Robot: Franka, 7 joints.
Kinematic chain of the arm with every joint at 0, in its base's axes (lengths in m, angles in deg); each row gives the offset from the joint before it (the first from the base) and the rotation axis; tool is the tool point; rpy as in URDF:
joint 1: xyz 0 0 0.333 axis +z
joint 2: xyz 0 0 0 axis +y
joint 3: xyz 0 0 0.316 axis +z
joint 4: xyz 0.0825 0 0 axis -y
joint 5: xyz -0.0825 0 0.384 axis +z
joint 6: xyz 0 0 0 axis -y
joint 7: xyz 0.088 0 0 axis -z
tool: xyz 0 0 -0.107 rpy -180 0 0
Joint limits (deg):
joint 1: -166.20..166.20
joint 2: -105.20..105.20
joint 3: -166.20..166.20
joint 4: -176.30..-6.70
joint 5: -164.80..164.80
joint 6: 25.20..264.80
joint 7: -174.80..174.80
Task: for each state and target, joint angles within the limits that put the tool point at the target. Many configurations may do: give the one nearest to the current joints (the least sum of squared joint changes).
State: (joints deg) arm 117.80 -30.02 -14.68 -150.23 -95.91 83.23 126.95
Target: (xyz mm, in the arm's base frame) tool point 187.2 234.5 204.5
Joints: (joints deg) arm 101.80 0.44 -30.48 -166.48 -94.93 93.08 126.95
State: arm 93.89 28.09 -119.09 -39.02 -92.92 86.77 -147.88
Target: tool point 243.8 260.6 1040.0
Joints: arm 94.40 37.58 -113.29 -43.40 -90.89 83.30 -147.88
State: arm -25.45 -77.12 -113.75 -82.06 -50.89 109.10 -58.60
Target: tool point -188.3 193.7 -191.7
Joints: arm -56.17 -83.98 -166.20 -105.37 -53.22 91.43 -58.60
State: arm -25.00 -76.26 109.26 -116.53 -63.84 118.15 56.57
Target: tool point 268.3 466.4 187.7
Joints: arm -41.96 -81.92 111.43 -122.55 -63.51 119.96 56.57
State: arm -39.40 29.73 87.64 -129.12 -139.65 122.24 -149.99
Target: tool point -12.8 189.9 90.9
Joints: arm -10.43 51.52 55.78 -174.51 -134.95 123.48 -149.99
